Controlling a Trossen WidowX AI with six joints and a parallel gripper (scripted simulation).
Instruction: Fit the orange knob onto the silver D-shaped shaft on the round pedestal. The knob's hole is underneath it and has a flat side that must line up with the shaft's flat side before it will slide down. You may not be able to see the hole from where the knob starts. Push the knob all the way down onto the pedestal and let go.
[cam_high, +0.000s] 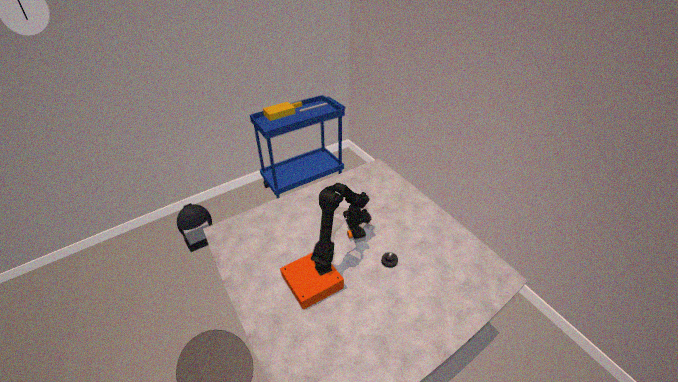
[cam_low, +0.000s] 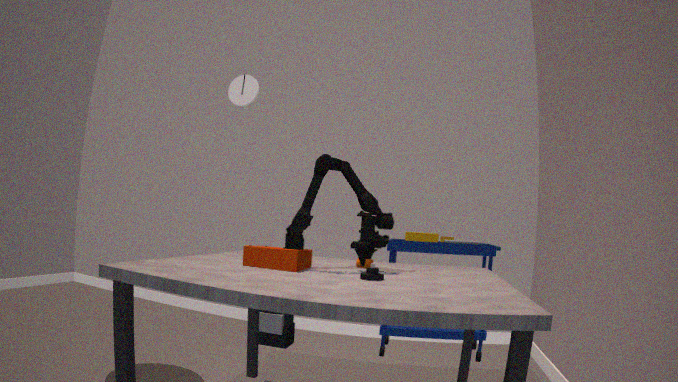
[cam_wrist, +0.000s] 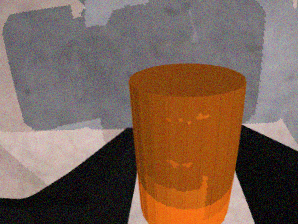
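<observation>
Now: gripper tip 10 mm below the orange knob and 10 mm short of it. From my gripper tip the other things lie so: pedestal (230 mm to the right, 70 mm ahead, 10 mm above).
</observation>
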